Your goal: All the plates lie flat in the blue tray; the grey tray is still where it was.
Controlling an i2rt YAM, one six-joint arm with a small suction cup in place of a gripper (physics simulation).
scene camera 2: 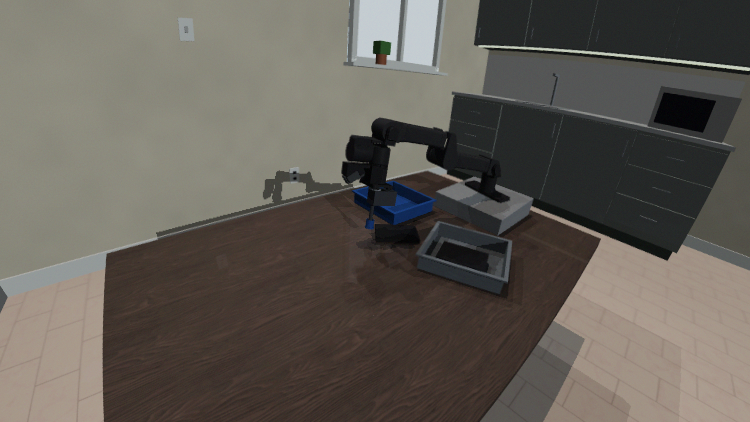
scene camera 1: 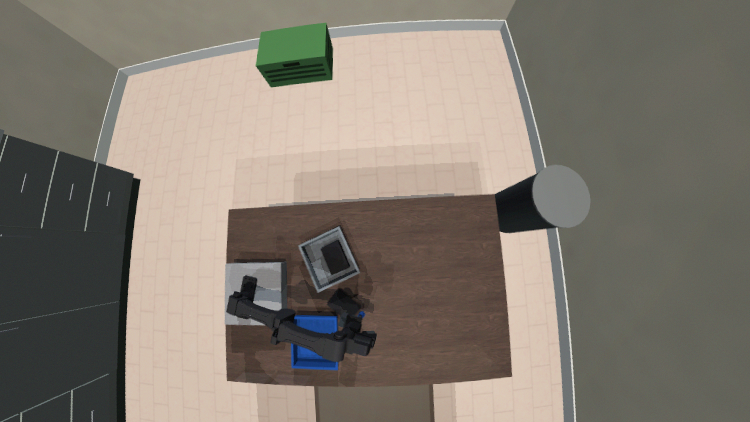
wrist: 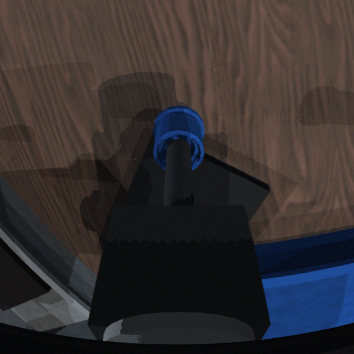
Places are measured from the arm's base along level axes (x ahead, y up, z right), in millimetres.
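Pixels of known places: hand, tool point: (scene camera 2: 369, 227) (scene camera 1: 362, 314) (wrist: 178, 128); arm's base, link origin: (scene camera 2: 486, 191) (scene camera 1: 247, 297).
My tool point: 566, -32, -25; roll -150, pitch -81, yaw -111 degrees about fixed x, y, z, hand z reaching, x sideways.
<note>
Ahead of a thing's pixels: the offset from my tool point to its top centre, as dx, dy, dz. Level surfaces: height alone.
A black square plate {-97, -30, -14} (scene camera 1: 340, 299) (scene camera 2: 397, 234) (wrist: 239, 189) lies on the table between the trays. The small blue suction cup (scene camera 1: 361, 314) (scene camera 2: 369, 224) (wrist: 178, 124) is low at this plate's edge, seen just to its left in scene camera 2, and covers a corner in the wrist view. I see no plate hanging from it. The grey tray {-200, +10, -228} (scene camera 1: 349, 249) (scene camera 2: 460, 277) (wrist: 30, 235) holds a black plate {-175, -5, -238} (scene camera 1: 335, 257) (scene camera 2: 461, 255) (wrist: 15, 280); whether several are stacked is unclear. The blue tray {-203, +10, +175} (scene camera 1: 314, 366) (scene camera 2: 411, 213) (wrist: 310, 295) shows bare blue floor, partly hidden by the arm.
The arm's base stands on a light grey block (scene camera 1: 270, 309) (scene camera 2: 498, 220) at the left end of the wooden table {dy -40} (scene camera 1: 435, 288) (scene camera 2: 251, 325). The arm reaches over the blue tray. A dark cylinder (scene camera 1: 561, 195) stands past the table's right edge, and a green cabinet (scene camera 1: 293, 47) stands by the wall.
</note>
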